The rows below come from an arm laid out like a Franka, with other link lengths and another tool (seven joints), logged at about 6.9 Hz.
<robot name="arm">
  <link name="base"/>
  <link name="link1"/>
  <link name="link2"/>
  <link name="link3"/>
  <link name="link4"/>
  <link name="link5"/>
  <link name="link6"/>
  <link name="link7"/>
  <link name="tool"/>
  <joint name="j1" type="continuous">
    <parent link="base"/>
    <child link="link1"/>
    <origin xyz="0 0 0.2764"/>
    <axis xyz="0 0 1"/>
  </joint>
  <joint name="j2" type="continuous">
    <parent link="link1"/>
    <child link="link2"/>
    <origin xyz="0 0 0"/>
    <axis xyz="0 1 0"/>
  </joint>
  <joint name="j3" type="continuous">
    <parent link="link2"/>
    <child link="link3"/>
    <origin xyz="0 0 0.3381"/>
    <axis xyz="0 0 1"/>
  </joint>
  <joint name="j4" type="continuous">
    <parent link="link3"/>
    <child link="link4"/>
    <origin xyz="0.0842 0 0"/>
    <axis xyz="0 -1 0"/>
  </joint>
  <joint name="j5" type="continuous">
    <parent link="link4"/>
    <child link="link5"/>
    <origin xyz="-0.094 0 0.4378"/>
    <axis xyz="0 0 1"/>
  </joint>
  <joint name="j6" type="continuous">
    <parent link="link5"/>
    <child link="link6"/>
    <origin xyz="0 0 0"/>
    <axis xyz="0 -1 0"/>
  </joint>
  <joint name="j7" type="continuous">
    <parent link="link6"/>
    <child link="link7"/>
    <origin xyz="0.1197 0 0"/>
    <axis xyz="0 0 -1"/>
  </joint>
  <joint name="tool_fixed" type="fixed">
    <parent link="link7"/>
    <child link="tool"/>
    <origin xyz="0.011 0.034 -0.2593" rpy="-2.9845 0 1.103"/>
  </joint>
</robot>
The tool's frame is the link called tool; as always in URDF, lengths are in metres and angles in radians. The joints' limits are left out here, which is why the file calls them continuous.
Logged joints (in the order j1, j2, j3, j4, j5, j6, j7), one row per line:
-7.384 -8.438 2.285 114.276 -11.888 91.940 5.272
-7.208 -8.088 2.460 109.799 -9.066 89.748 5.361
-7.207 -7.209 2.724 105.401 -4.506 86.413 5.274
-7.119 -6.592 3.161 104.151 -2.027 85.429 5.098
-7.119 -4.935 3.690 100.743 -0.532 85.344 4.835
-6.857 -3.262 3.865 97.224 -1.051 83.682 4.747
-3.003 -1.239 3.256 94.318 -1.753 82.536 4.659
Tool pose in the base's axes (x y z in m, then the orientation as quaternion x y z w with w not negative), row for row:
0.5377 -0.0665 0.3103 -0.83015 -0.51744 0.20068 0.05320
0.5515 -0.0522 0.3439 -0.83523 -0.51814 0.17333 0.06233
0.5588 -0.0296 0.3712 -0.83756 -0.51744 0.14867 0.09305
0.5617 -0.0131 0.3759 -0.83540 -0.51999 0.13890 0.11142
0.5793 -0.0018 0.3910 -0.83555 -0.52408 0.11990 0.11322
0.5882 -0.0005 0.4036 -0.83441 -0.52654 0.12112 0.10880
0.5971 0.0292 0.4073 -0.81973 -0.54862 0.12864 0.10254
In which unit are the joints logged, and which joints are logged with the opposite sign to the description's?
The joints are logged in degrees. Opposite sign: j4, j7.
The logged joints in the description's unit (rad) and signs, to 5 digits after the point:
-0.12888 -0.14727 0.03988 -1.99449 -0.20748 1.60466 -0.09201
-0.12580 -0.14116 0.04294 -1.91635 -0.15823 1.56640 -0.09357
-0.12579 -0.12582 0.04754 -1.83959 -0.07864 1.50819 -0.09205
-0.12425 -0.11505 0.05517 -1.81778 -0.03538 1.49102 -0.08898
-0.12425 -0.08613 0.06440 -1.75830 -0.00929 1.48953 -0.08439
-0.11968 -0.05693 0.06746 -1.69688 -0.01834 1.46053 -0.08285
-0.05241 -0.02162 0.05683 -1.64616 -0.03060 1.44052 -0.08131

